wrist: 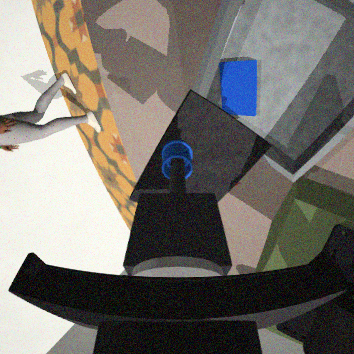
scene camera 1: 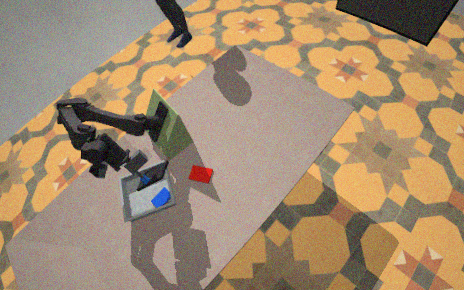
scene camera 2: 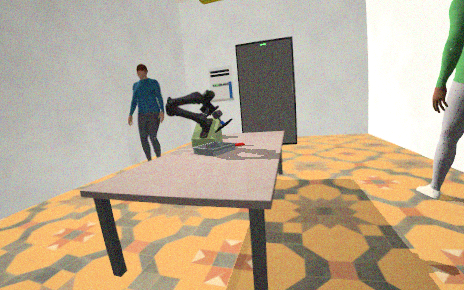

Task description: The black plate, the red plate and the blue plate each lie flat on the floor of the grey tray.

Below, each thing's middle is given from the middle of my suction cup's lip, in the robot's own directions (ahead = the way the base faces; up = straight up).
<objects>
Now: the black plate [wrist: 223,149] 10 mm behind my suction cup, 30 mm to the left of it and 20 mm below it. The rest, counted from my suction cup: blue plate [wrist: 237,78] 10 mm ahead, 20 mm to the right, 200 mm below; grey tray [scene camera 1: 136,204] 60 mm behind, 60 mm to the right, 180 mm below.
</objects>
